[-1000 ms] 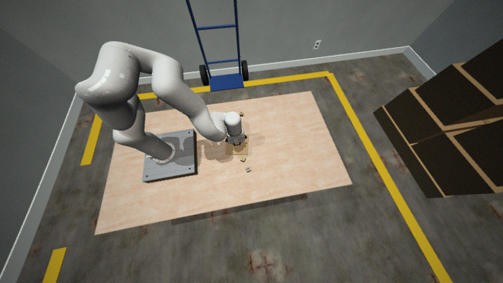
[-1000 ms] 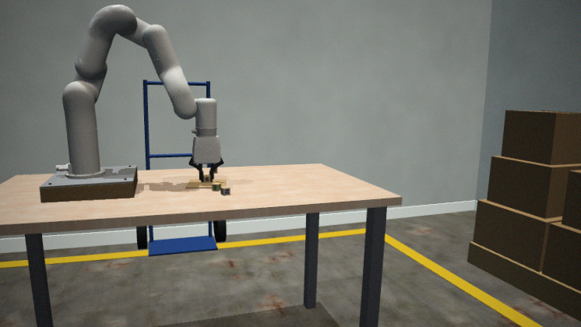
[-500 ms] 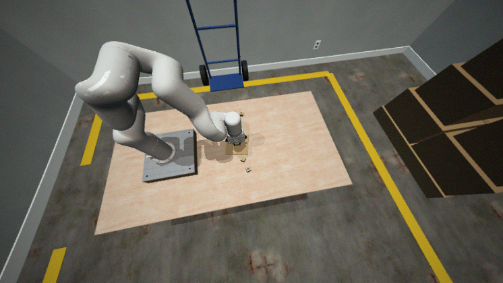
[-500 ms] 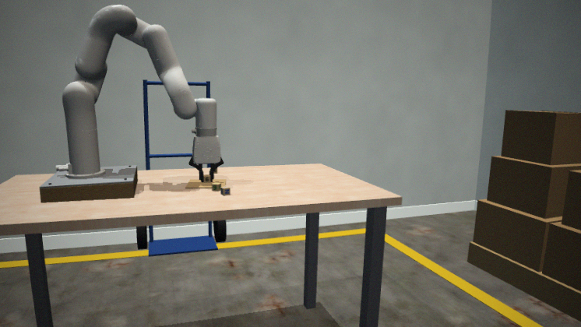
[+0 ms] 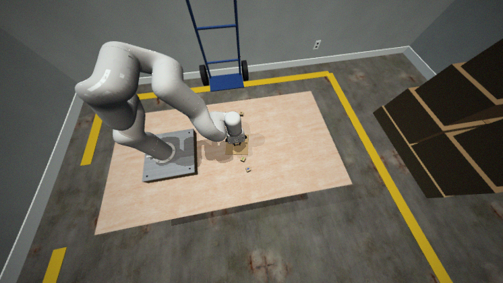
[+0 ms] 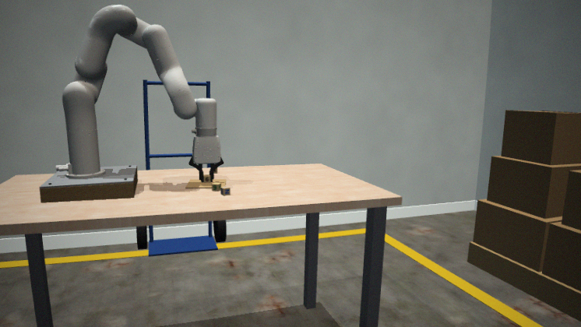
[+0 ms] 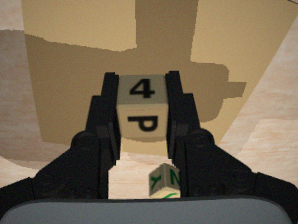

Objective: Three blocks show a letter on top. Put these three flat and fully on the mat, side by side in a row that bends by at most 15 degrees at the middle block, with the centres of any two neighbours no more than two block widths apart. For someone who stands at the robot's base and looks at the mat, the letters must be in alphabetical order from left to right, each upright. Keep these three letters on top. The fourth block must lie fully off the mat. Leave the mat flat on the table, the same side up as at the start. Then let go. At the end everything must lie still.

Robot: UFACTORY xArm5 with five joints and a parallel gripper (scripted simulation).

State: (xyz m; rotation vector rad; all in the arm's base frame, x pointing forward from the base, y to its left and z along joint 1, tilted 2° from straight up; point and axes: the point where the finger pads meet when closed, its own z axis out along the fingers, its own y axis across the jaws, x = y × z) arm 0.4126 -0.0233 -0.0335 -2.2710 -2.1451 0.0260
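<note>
My gripper is now 30 mm above the tan mat. Round my hand: block (70 mm ahead, 210 mm to the left, 20 mm below).
</note>
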